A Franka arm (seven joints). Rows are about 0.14 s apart.
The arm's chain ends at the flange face. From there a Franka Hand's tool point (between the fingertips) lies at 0.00 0.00 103.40 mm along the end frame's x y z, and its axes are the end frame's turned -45 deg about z.
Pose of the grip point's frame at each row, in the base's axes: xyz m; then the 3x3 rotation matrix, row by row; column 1 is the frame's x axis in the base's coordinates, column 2 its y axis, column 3 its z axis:
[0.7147, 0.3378, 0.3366], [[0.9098, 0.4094, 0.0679], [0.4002, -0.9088, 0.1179], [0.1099, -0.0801, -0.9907]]
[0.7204, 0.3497, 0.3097], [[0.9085, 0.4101, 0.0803], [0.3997, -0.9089, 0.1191], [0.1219, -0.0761, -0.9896]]
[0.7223, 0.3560, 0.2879], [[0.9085, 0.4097, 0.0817], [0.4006, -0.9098, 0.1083], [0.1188, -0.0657, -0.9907]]
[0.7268, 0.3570, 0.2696], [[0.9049, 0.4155, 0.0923], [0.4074, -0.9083, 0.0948], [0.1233, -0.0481, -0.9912]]
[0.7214, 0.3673, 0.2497], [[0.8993, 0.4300, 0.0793], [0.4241, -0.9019, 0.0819], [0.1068, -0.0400, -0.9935]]
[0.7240, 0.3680, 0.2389], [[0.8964, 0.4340, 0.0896], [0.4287, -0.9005, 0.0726], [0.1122, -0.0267, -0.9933]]
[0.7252, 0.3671, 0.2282], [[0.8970, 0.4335, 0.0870], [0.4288, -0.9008, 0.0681], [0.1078, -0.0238, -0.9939]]
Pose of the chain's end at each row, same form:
[0.7077, 0.3256, 0.4390], [[0.9328, -0.3538, 0.0679], [-0.3596, -0.9256, 0.1179], [0.0211, -0.1344, -0.9907]]
[0.7121, 0.3374, 0.4120], [[0.9324, -0.3524, 0.0803], [-0.3601, -0.9253, 0.1191], [0.0324, -0.1400, -0.9896]]
[0.7139, 0.3448, 0.3903], [[0.9321, -0.3527, 0.0817], [-0.3601, -0.9266, 0.1083], [0.0375, -0.1305, -0.9907]]
[0.7173, 0.3472, 0.3721], [[0.9337, -0.3461, 0.0923], [-0.3542, -0.9303, 0.0948], [0.0532, -0.1212, -0.9912]]
[0.7132, 0.3588, 0.3524], [[0.9400, -0.3318, 0.0793], [-0.3379, -0.9376, 0.0819], [0.0472, -0.1038, -0.9935]]
[0.7147, 0.3605, 0.3416], [[0.9407, -0.3270, 0.0896], [-0.3336, -0.9399, 0.0726], [0.0605, -0.0982, -0.9933]]
[0.7162, 0.3601, 0.3310], [[0.9408, -0.3277, 0.0870], [-0.3338, -0.9402, 0.0681], [0.0594, -0.0931, -0.9939]]

